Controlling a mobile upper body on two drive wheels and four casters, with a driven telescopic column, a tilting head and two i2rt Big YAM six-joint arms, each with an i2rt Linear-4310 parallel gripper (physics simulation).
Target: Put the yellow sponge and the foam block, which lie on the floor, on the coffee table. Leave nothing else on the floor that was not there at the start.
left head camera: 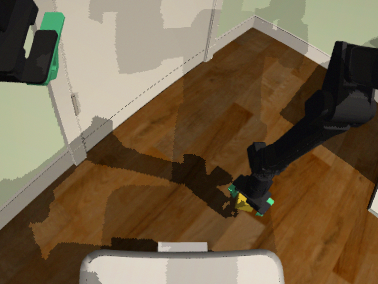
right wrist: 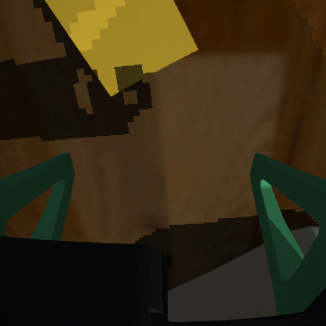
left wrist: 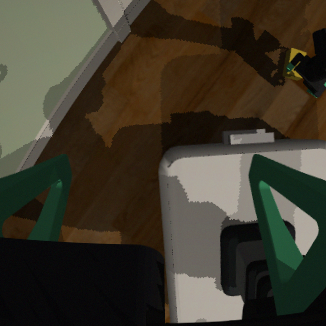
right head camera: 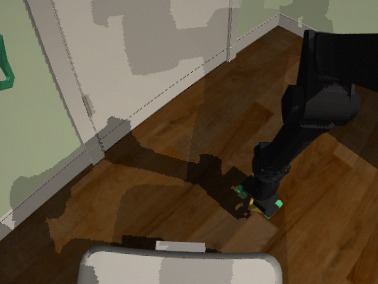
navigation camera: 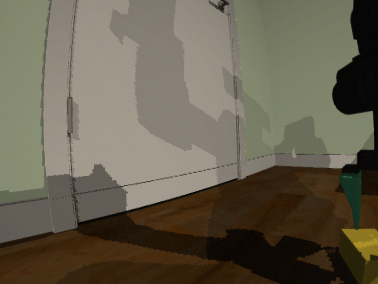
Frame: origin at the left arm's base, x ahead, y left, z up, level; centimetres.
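Seen in the pictures: left gripper, fingertip midpoint: point(left head camera: 18, 70) point(left wrist: 159, 164); right gripper, fingertip midpoint: point(left head camera: 245, 205) point(right wrist: 161, 162) point(left wrist: 297, 79) point(right head camera: 255, 206).
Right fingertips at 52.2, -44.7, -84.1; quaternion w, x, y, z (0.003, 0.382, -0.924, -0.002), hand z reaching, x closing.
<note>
A point is followed by its place in that frame, as x, y, z.
The yellow sponge point(left head camera: 243, 202) {55.7, -45.7, -89.2} point(right head camera: 254, 205) {55.3, -45.3, -89.7} point(left wrist: 297, 53) point(right wrist: 125, 40) {57.3, -46.8, -89.2} point(navigation camera: 367, 240) {60.2, -47.8, -89.2} is on the wood floor, partly covered by the right gripper in the head views. My right gripper point(left head camera: 247, 200) {52.2, -44.7, -84.1} point(right head camera: 257, 201) {52.2, -44.7, -84.1} point(left wrist: 297, 79) {52.2, -44.7, -84.1} point(right wrist: 161, 162) {52.2, -44.7, -84.1} is open and empty, low over the floor close to the sponge. In the right wrist view the sponge lies beyond the fingertips, at the top. My left gripper point(left wrist: 159, 164) {33.8, 0.1, -13.7} is open and empty, raised high; part of it shows at the upper left of the left head view. The foam block and the coffee table cannot be made out.
The white robot base point(left head camera: 180, 270) {26.6, -21.5, -67.7} point(right head camera: 180, 270) {26.5, -23.1, -67.7} point(left wrist: 200, 190) {20.7, -7.3, -67.7} is at the bottom of the head views. A pale door point(left head camera: 145, 40) {103.2, -10.2, -58.6} point(navigation camera: 150, 150) {96.4, -4.4, -75.1} and green walls with white baseboards point(left head camera: 280, 32) {164.5, -86.7, -87.4} bound the floor. A white edge point(left head camera: 374, 200) {53.7, -107.2, -91.3} shows at the right of the left head view.
</note>
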